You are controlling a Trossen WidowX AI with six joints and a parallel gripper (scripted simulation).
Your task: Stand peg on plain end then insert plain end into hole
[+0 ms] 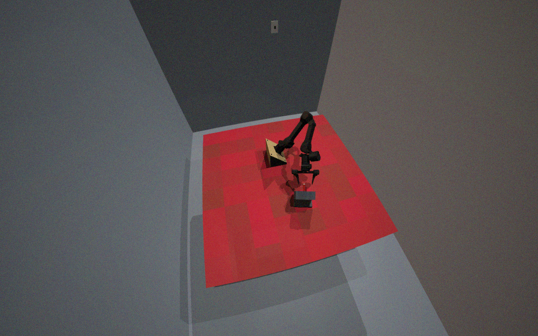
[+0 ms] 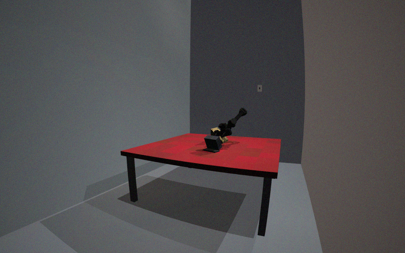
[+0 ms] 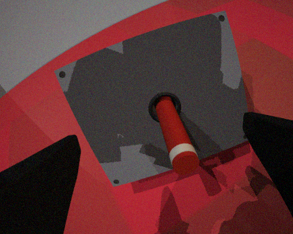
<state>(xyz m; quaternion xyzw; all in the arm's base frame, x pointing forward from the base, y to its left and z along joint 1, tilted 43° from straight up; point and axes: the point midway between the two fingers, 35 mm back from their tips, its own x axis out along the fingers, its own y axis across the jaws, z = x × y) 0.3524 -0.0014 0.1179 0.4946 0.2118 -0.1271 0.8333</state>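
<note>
Now: gripper tip 1 cm to the left of the red peg and 2 cm above it. Round my gripper tip: grey sloped panel (6 cm ahead, 3 cm to the right, 4 cm below).
</note>
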